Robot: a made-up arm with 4 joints.
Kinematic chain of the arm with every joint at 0, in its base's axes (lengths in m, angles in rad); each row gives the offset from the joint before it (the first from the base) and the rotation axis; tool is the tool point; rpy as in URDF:
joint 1: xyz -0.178 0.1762 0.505 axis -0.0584 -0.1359 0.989
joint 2: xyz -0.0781 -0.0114 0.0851 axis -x
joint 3: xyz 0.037 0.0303 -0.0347 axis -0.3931 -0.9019 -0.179
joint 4: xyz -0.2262 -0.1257 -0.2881 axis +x
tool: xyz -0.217 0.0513 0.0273 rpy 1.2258 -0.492 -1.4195
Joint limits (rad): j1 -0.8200..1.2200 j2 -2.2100..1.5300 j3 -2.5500..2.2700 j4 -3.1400..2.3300
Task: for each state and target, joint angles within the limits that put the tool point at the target. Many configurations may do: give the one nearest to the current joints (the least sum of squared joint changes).
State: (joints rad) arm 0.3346 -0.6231 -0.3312 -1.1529
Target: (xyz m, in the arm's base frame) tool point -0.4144 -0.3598 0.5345
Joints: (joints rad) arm 1.0011 -0.6085 -0.8982 -0.9832
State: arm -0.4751 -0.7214 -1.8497 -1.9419
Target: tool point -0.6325 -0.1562 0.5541
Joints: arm -0.3638 -0.9395 -2.0043 -1.9533
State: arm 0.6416 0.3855 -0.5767 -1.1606
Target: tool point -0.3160 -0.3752 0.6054
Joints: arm 1.2200 0.1474 -0.8556 -0.3950
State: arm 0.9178 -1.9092 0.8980 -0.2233
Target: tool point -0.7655 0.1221 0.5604
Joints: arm 1.0719 -1.8554 0.4855 -0.7577
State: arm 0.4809 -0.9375 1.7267 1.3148
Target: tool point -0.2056 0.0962 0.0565
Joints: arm 0.3767 -0.4126 1.3170 1.3689
